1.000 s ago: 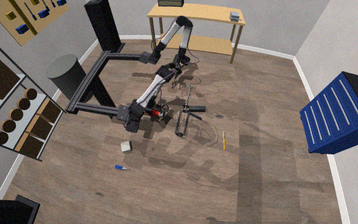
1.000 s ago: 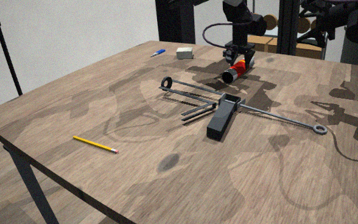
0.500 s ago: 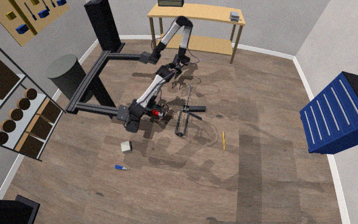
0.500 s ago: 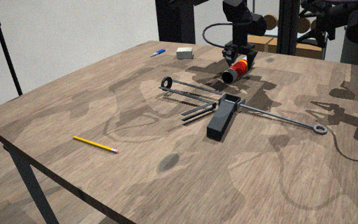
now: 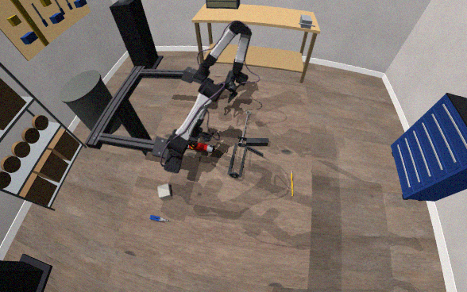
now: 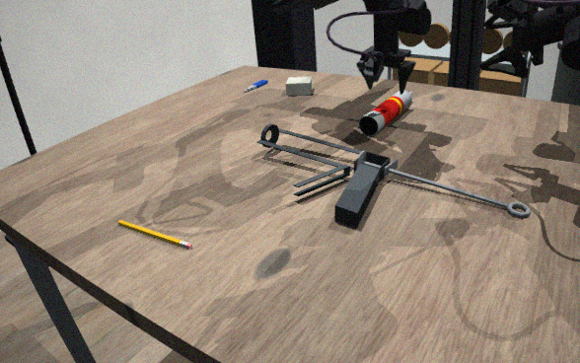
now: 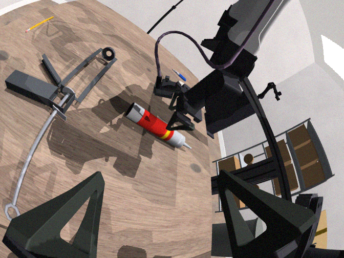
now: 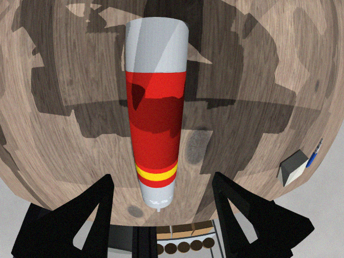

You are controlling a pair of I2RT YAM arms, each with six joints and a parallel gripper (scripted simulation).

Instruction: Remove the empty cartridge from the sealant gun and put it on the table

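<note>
My right hand is 30 mm past the cartridge, 10 mm to the right of it and 60 mm above it. Also, from my right hand: dark sealant gun 310 mm ahead, 80 mm to the left, 60 mm below; then plunger rod 290 mm ahead, 200 mm to the left, 70 mm below; then pale block 140 mm behind, 330 mm to the right, 70 mm below.
</note>
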